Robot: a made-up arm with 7 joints.
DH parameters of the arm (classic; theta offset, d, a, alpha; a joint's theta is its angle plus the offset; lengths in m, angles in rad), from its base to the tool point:
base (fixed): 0 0.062 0 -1.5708
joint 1: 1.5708 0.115 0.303 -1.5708
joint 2: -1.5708 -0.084 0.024 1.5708
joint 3: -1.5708 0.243 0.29 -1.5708
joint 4: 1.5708 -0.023 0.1 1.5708
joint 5: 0 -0.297 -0.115 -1.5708
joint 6: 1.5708 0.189 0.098 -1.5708
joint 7: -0.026 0 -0.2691 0
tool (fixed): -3.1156 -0.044 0 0
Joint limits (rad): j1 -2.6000..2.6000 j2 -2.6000..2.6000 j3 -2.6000..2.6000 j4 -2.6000..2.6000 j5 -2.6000..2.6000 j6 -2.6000..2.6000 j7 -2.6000..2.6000
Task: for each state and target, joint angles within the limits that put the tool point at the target. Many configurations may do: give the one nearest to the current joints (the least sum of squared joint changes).
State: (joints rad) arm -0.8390 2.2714 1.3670 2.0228 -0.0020 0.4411 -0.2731
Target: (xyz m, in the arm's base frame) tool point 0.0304 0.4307 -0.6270
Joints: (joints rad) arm -0.1865 1.9593 1.6857 1.8818 -0.0945 0.4705 -0.0045
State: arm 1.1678 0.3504 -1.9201 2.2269 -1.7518 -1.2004 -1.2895
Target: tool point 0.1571 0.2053 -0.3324
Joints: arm 1.8133 0.6592 -1.1968 2.2438 -1.7440 -1.3075 -0.9380
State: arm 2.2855 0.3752 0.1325 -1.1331 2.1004 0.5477 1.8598
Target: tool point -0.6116 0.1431 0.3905
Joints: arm 2.3719 -0.2622 0.3427 -1.7807 1.5383 0.1920 2.1553
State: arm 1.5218 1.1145 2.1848 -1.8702 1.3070 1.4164 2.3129
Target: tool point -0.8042 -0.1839 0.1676
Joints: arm 1.8121 1.5080 2.3088 -2.2531 1.3833 1.0990 2.4600
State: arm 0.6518 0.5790 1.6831 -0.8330 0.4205 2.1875 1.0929
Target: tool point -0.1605 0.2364 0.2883
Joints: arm 1.0135 0.5773 1.6031 -0.3934 0.2796 2.2133 1.3977
